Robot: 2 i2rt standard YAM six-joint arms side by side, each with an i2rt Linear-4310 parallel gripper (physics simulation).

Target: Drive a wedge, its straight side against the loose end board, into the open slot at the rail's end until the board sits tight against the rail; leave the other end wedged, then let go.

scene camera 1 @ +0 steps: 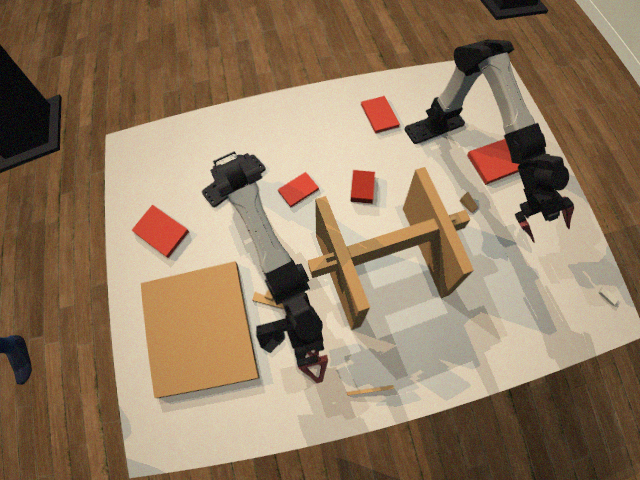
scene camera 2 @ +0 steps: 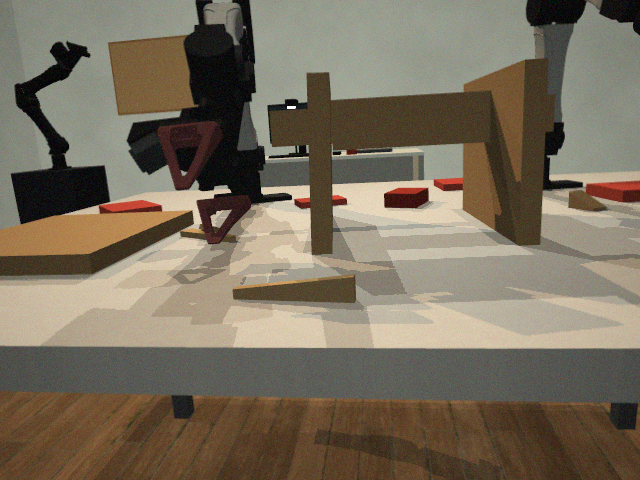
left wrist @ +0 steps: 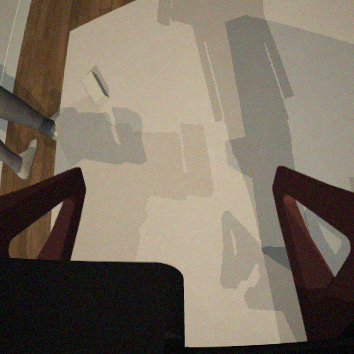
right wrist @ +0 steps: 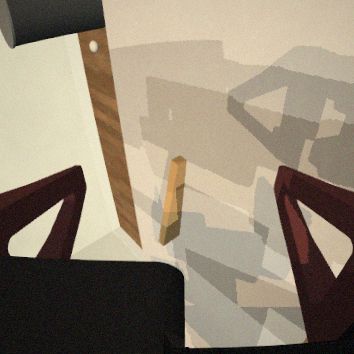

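Pixels of known places: left gripper, fingertip midpoint: (scene camera 1: 551, 235) (left wrist: 178, 177); right gripper, fingertip midpoint: (scene camera 1: 317, 370) (scene camera 2: 199, 218) (right wrist: 179, 175); left arm's base, origin of the base link: (scene camera 1: 434, 126).
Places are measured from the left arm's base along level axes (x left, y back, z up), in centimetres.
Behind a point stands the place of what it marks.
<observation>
Two upright boards, the left one (scene camera 1: 356, 294) @[x -51.3, y -43.3, z 21.9 cm] (scene camera 2: 321, 206) @[x -51.7, y -46.9, z 6.1 cm] and the right one (scene camera 1: 454, 258) @[x -27.2, y -45.2, z 20.5 cm] (scene camera 2: 532, 155) @[x -26.4, y -49.7, z 11.0 cm], stand joined by a rail (scene camera 1: 387, 248) @[x -39.2, y -35.5, z 17.6 cm] (scene camera 2: 408, 121) @[x -37.8, y -35.7, z 15.9 cm], whose ends pass through them. Dark slots show in both projecting ends; I cannot tell how either is filled. A long wedge (scene camera 1: 369, 390) @[x -55.9, y -62.8, z 1.7 cm] (scene camera 2: 294, 290) @[x -55.5, y -63.4, z 1.0 cm] (right wrist: 172, 200) @[x -56.8, y -62.1, z 1.3 cm] lies near the front edge. Another wooden wedge (scene camera 1: 261, 298) @[x -71.3, y -29.2, z 0.9 cm] (scene camera 2: 192, 235) @[x -71.4, y -30.5, z 0.4 cm] is partly hidden by the right arm. My right gripper (scene camera 1: 315, 367) @[x -65.5, y -53.1, z 6.6 cm] (scene camera 2: 199, 214) @[x -65.5, y -53.1, z 6.6 cm] is open and empty above the table, left of the long wedge. My left gripper (scene camera 1: 549, 232) @[x 1.6, y -50.4, z 16.5 cm] (left wrist: 178, 177) @[x 1.6, y -50.4, z 16.5 cm] is open and empty at the right.
A small wedge-like block (scene camera 1: 468, 202) @[x -6.2, y -28.6, z 1.8 cm] (scene camera 2: 586, 200) @[x -6.0, y -29.1, z 1.5 cm] lies beyond the right board. A large square panel (scene camera 1: 199, 330) @[x -89.7, y -31.1, z 2.5 cm] (scene camera 2: 93, 235) @[x -84.2, y -36.3, z 2.5 cm] lies at the left. Several red blocks, one at the far left (scene camera 1: 160, 229) @[x -91.3, y 1.9, z 1.9 cm], lie behind. A pale block (scene camera 1: 608, 297) @[x 18.5, y -72.9, z 1.2 cm] (left wrist: 95, 89) @[x 18.5, y -71.8, z 1.2 cm] lies near the right edge.
</observation>
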